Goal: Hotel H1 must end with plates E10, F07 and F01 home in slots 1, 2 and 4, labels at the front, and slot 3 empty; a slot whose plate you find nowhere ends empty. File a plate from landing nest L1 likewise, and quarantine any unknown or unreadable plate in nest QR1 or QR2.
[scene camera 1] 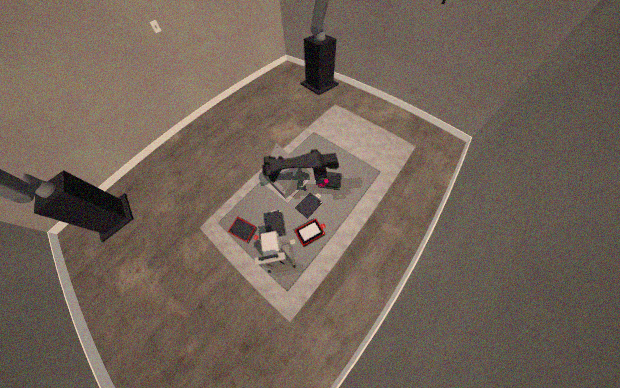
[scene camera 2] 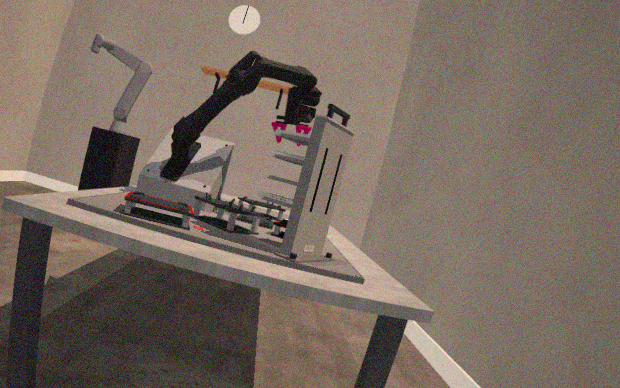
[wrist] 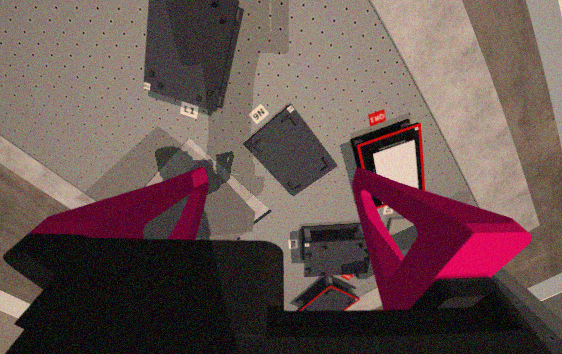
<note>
The gripper (wrist: 280, 175) is open, holding nothing. Further things: a dark nest N6 (wrist: 286, 146) and a perforated grey baseplate (scene camera 1: 357, 176).
The perforated grey baseplate is seen too in the wrist view (wrist: 81, 110).
</note>
